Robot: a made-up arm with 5 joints. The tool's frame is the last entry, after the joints.
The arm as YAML. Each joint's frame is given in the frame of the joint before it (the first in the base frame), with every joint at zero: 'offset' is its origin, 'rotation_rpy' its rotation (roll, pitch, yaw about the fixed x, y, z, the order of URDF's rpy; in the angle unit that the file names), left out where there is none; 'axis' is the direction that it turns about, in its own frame. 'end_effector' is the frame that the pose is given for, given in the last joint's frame.
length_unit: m
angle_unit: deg
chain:
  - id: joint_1
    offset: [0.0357, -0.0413, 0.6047]
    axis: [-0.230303, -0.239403, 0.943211]
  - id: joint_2
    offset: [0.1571, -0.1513, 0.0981]
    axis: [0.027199, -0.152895, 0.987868]
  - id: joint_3
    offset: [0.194, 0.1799, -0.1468]
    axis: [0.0, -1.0, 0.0]
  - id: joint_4
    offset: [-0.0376, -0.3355, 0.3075]
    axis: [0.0, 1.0, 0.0]
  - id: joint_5
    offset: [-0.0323, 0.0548, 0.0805]
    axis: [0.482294, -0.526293, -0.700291]
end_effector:
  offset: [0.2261, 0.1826, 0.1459]
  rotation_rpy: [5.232, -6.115, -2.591]
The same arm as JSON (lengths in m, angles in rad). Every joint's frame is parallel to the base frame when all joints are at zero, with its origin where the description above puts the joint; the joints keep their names.
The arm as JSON. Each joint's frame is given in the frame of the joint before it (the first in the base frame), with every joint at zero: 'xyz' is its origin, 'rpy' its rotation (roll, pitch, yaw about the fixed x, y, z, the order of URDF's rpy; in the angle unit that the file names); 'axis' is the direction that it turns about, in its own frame. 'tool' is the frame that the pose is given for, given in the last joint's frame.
{"units": {"length": "m", "angle": "rad"}, "joints": [{"name": "joint_1", "type": "revolute", "origin": {"xyz": [0.0357, -0.0413, 0.6047], "rpy": [0.0, 0.0, 0.0]}, "axis": [-0.230303, -0.239403, 0.943211]}, {"name": "joint_2", "type": "revolute", "origin": {"xyz": [0.1571, -0.1513, 0.0981], "rpy": [0.0, 0.0, 0.0]}, "axis": [0.027199, -0.152895, 0.987868]}, {"name": "joint_3", "type": "revolute", "origin": {"xyz": [0.194, 0.1799, -0.1468], "rpy": [0.0, 0.0, 0.0]}, "axis": "-y"}, {"name": "joint_4", "type": "revolute", "origin": {"xyz": [-0.0376, -0.3355, 0.3075], "rpy": [0.0, 0.0, 0.0]}, "axis": "+y"}, {"name": "joint_5", "type": "revolute", "origin": {"xyz": [-0.0323, 0.0548, 0.0805], "rpy": [0.0, 0.0, 0.0]}, "axis": [0.482294, -0.526293, -0.700291]}], "tool": {"origin": {"xyz": [0.2261, 0.1826, 0.1459], "rpy": [0.0913, -0.1067, -0.0452]}}}
